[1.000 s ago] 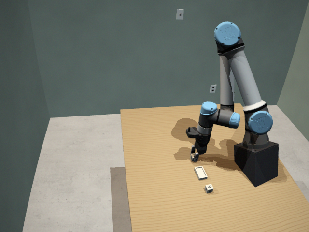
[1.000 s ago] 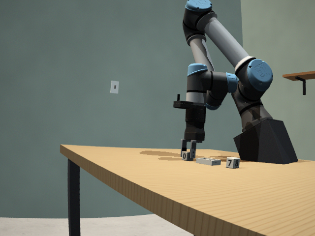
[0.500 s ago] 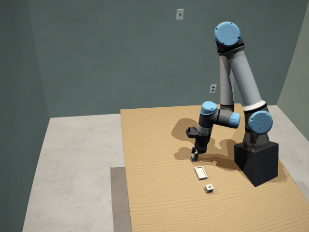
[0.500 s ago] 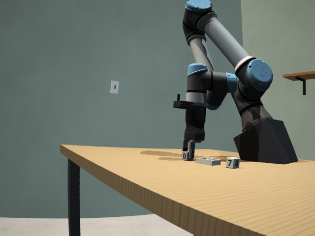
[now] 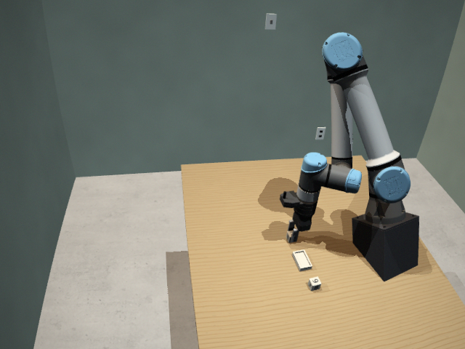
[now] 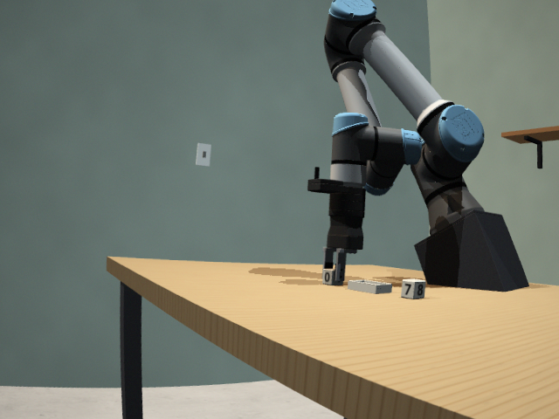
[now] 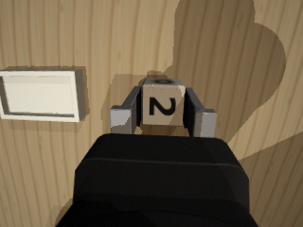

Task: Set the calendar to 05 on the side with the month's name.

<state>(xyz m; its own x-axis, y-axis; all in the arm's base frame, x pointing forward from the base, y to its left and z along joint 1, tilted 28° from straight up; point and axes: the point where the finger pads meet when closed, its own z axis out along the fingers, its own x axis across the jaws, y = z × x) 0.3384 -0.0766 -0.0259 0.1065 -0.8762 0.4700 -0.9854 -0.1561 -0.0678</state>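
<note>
Now: hand 10 mm past the small calendar tray, 110 mm to the right of it and 20 mm above it.
</note>
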